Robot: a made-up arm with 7 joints.
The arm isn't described. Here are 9 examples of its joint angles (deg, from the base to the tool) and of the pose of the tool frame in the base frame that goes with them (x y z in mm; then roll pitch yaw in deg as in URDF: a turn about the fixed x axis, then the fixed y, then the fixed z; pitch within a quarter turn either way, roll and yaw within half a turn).
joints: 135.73 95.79 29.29 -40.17 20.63 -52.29 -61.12
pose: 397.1 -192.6 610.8 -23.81 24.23 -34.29
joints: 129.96 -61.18 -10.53 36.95 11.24 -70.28 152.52
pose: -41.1 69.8 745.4 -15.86 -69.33 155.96
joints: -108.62 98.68 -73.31 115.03 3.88 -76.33 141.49
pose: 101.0 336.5 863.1 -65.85 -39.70 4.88
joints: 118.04 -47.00 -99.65 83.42 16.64 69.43 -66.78
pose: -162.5 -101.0 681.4 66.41 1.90 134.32
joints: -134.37 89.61 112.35 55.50 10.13 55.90 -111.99
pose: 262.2 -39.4 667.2 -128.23 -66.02 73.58
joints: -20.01 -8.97 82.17 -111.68 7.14 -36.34 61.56
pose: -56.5 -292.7 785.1 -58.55 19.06 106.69
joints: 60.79 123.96 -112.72 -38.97 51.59 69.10 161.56
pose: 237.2 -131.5 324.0 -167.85 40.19 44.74
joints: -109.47 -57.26 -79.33 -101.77 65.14 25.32 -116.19
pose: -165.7 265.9 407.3 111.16 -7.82 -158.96
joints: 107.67 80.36 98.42 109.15 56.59 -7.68 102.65
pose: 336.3 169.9 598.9 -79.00 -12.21 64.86
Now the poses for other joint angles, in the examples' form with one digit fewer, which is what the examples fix.
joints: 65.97 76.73 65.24 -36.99 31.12 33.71 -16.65
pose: 408 61 674 43.5 55.8 94.5
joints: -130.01 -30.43 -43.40 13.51 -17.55 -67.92 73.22
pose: 57 146 558 37.9 -40.9 44.0
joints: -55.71 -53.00 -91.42 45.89 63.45 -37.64 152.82
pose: -48 177 499 61.8 -1.0 94.3
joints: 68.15 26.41 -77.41 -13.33 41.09 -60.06 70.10
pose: 194 -176 681 -102.3 67.0 -71.0
